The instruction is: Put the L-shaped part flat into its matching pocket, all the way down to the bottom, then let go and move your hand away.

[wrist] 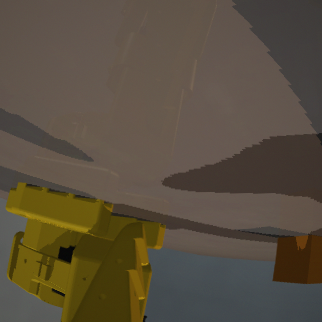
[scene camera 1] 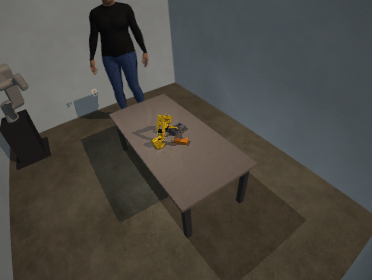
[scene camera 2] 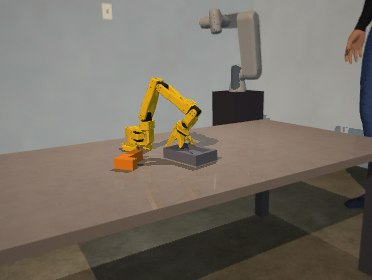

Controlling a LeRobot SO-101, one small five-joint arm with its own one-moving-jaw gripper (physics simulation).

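The orange L-shaped part (scene camera 1: 181, 141) (scene camera 2: 126, 161) lies flat on the table beside the grey pocket block, apart from it. An orange block end (wrist: 299, 260) shows at the lower right of the wrist view. The grey block (scene camera 1: 184, 128) (scene camera 2: 181, 157) stands on the table; its pocket is partly hidden by the arm and shadow, so its outline cannot be made out. My gripper (scene camera 1: 175, 128) (scene camera 2: 181, 144) is open, with nothing between its jaws. It points down at the rear left part of the block, tips low at its rim. No jaw shows clearly in the wrist view.
The arm's yellow base (scene camera 1: 158, 144) (scene camera 2: 139, 136) (wrist: 107, 260) stands on the table (scene camera 1: 200, 185) (scene camera 2: 260, 150) close to the orange part. A person (scene camera 1: 118, 35) stands behind the table. A grey robot arm (scene camera 1: 14, 95) (scene camera 2: 249, 45) is on a black pedestal (scene camera 1: 24, 137) (scene camera 2: 237, 107).
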